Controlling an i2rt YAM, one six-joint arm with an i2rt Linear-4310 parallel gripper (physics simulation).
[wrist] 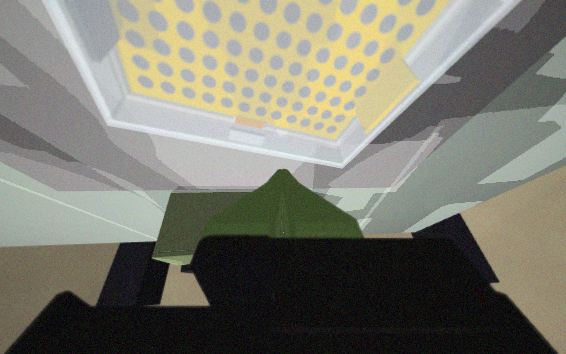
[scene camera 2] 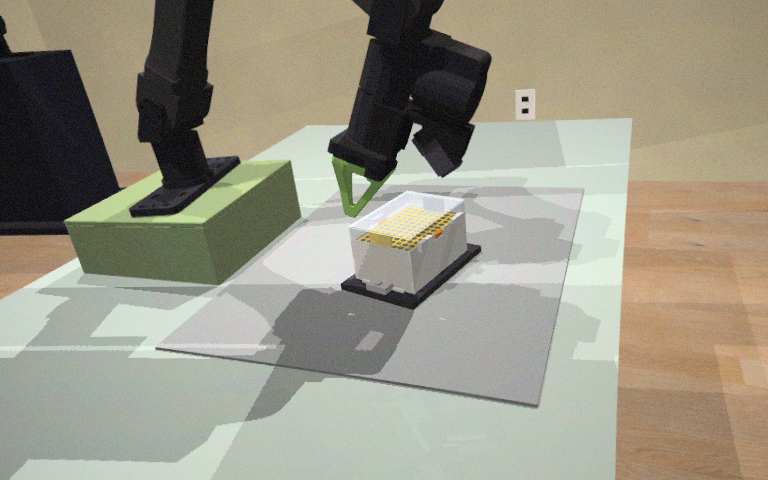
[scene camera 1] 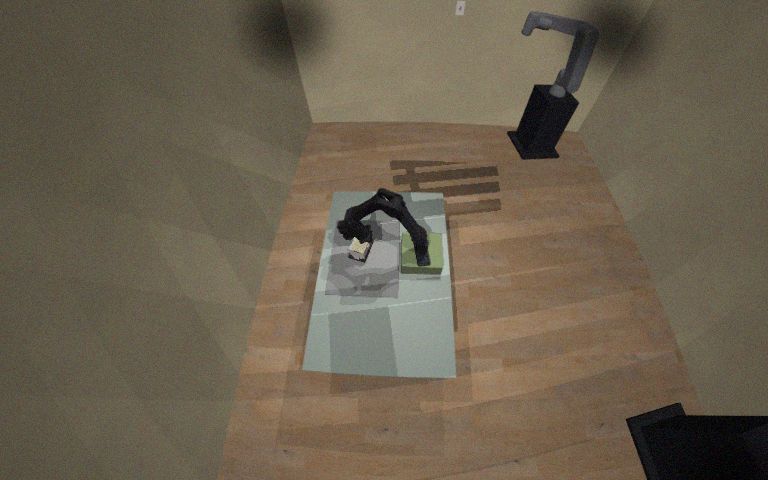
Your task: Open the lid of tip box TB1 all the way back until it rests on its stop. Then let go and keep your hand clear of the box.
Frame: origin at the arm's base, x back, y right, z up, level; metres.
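Seen in the pictures: gripper, fingertip midpoint: (wrist: 282, 177) (scene camera 2: 350, 215) (scene camera 1: 372, 241); arm's base, origin of the base link: (scene camera 2: 191, 186) (scene camera 1: 421, 249).
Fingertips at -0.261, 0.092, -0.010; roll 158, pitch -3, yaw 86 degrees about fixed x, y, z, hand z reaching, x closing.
Offsets run from my fingertips to a thing's top centre, as dx, dy, dz. "spot": to the spot under its first point. Level surfaces: height alone.
The tip box @[-0.072, +0.001, +0.003] (scene camera 1: 358, 249) (scene camera 2: 385, 266) stands on a black base plate @[spot: -0.091, +0.087, -0.067] (scene camera 2: 416, 301) on the grey mat @[dz -0.074] (scene camera 1: 390, 283) (scene camera 2: 481, 362). Its clear lid @[spot: -0.098, -0.037, +0.003] (scene camera 2: 433, 199) (wrist: 225, 140) is down over the yellow tip rack @[-0.071, +0.001, +0.003] (scene camera 2: 413, 223) (wrist: 280, 75). An orange tab @[spot: -0.110, +0.019, -0.015] (scene camera 2: 438, 232) (wrist: 249, 122) shows at the box. No label is readable. My gripper (scene camera 2: 352, 212) (wrist: 282, 177) has green fingers, shut together with nothing between them. Its tips are beside the near-base long side of the box, close to the lid's rim height. Whether they touch the lid cannot be told; a gap shows in the wrist view.
My arm's base stands on a green block (scene camera 1: 433, 249) (scene camera 2: 147, 249) beside the mat. The pale green table @[dz -0.077] (scene camera 1: 362, 345) (scene camera 2: 589, 430) carries both. Another grey arm on a black pedestal (scene camera 1: 546, 121) (scene camera 2: 50, 141) stands on the floor behind. A dark object (scene camera 1: 707, 447) shows at the lower right.
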